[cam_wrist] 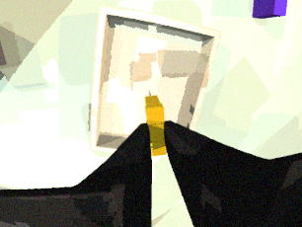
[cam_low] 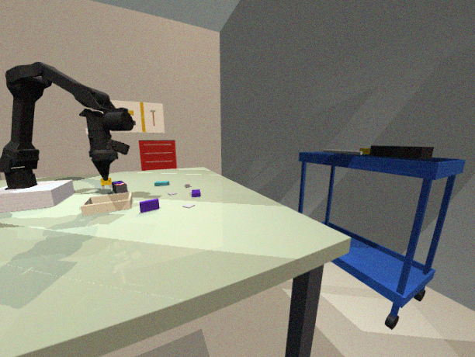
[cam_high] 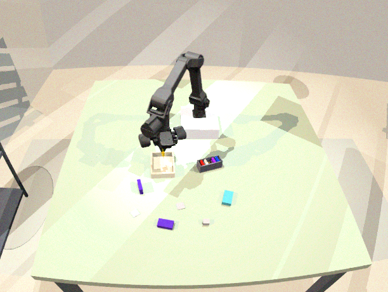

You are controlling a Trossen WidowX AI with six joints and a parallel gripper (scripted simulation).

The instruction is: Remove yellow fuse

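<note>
Right now my gripper tip is 1 cm above the yellow fuse. Also, from my gripper tip: red fuse (2 cm ahead, 17 cm to the left, 7 cm below); then beige tray (9 cm below); then white fuse (1 cm ahead, 18 cm to the left, 7 cm below).
</note>
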